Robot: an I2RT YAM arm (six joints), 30 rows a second.
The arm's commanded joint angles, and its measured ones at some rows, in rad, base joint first. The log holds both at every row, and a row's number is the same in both.
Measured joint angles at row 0:
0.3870 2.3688 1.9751 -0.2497 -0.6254 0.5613
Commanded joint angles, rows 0 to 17:
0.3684 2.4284 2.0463 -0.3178 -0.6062 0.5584
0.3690 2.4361 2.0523 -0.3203 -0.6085 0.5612
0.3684 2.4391 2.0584 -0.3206 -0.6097 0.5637
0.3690 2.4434 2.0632 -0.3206 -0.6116 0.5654
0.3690 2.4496 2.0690 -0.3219 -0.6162 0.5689
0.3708 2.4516 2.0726 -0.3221 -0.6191 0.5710
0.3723 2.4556 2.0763 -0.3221 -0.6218 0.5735
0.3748 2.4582 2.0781 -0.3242 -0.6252 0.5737
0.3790 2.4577 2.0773 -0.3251 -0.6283 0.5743
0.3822 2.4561 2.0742 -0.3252 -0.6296 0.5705
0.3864 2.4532 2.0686 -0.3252 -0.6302 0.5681
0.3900 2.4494 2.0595 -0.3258 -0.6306 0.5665
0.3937 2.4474 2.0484 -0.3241 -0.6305 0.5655
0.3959 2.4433 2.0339 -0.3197 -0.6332 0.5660
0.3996 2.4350 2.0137 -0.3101 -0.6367 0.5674
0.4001 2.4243 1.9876 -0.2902 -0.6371 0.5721
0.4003 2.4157 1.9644 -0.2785 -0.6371 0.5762
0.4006 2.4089 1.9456 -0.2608 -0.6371 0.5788
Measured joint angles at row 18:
0.3874 2.4241 2.0209 -0.2699 -0.6376 0.5655
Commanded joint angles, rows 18 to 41:
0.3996 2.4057 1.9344 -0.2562 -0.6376 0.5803
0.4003 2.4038 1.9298 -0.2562 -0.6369 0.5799
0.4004 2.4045 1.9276 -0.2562 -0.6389 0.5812
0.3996 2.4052 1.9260 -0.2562 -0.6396 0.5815
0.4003 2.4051 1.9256 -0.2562 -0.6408 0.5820
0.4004 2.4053 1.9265 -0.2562 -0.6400 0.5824
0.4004 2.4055 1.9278 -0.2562 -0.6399 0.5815
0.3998 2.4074 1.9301 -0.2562 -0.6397 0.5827
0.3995 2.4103 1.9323 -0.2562 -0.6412 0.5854
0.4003 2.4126 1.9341 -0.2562 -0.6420 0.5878
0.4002 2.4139 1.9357 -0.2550 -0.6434 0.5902
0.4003 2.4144 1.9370 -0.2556 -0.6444 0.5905
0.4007 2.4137 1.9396 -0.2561 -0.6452 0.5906
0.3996 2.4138 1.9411 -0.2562 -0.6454 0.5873
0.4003 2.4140 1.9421 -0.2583 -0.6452 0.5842
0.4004 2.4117 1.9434 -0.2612 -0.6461 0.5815
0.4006 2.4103 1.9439 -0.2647 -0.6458 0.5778
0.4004 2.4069 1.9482 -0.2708 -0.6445 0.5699
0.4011 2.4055 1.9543 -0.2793 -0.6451 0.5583
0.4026 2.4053 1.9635 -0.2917 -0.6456 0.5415
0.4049 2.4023 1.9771 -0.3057 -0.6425 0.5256
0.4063 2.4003 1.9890 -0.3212 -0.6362 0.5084
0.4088 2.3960 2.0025 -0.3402 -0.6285 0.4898
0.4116 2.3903 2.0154 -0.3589 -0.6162 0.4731
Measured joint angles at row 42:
0.3935 2.4207 1.9556 -0.2619 -0.6521 0.5602
